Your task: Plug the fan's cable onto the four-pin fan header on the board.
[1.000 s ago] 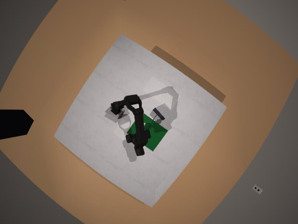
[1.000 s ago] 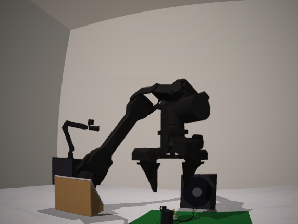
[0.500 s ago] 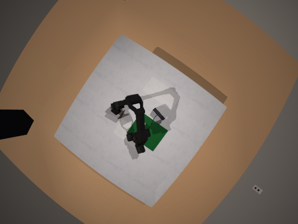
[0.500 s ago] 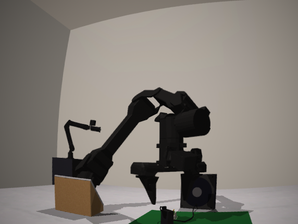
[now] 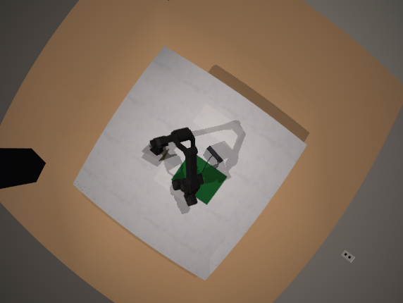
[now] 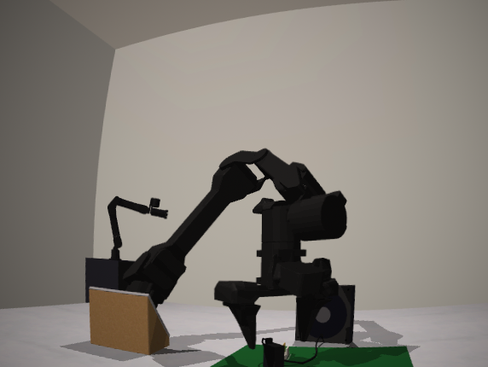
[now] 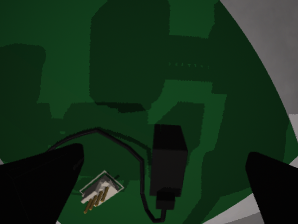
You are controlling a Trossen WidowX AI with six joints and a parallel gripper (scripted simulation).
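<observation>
The black fan plug is 20 mm below my gripper tip, 10 mm to the left of it and 10 mm behind it. Also, from my gripper tip: green board (60 mm below, 50 mm ahead, 40 mm to the left); then black fan (220 mm to the left, 30 mm ahead, 20 mm above); then four-pin header (80 mm to the left, 40 mm below, 10 mm behind).
</observation>
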